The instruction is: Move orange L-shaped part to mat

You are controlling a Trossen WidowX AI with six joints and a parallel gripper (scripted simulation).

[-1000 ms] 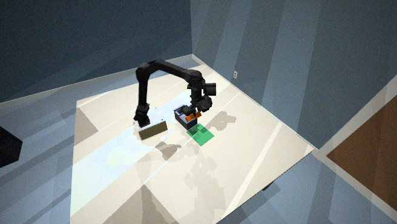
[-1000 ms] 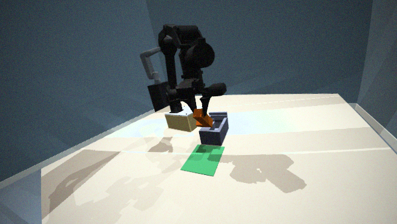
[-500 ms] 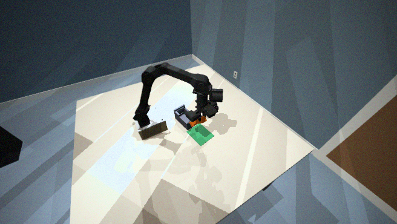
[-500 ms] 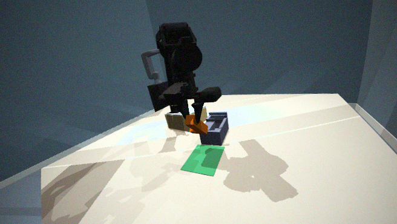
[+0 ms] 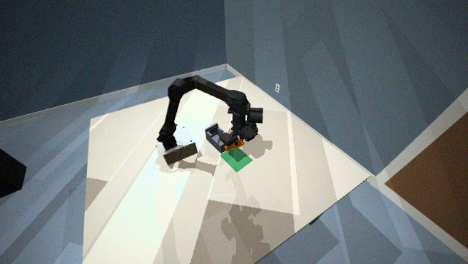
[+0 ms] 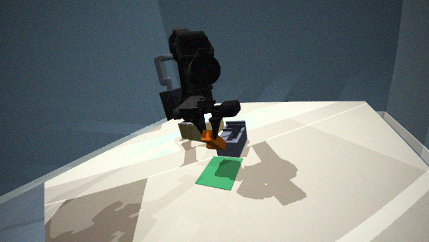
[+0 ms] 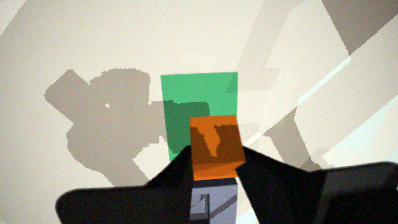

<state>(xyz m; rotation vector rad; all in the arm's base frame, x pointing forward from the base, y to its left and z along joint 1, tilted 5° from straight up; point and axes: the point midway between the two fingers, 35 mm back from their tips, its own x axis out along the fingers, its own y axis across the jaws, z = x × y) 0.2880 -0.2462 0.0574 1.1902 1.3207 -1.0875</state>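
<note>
Right now the green mat is 2 cm to the left of my gripper tip and 15 cm below it. The rest, counted from my gripper tip: orange L-shaped part (2 cm behind, 3 cm to the left, 3 cm below).
</note>
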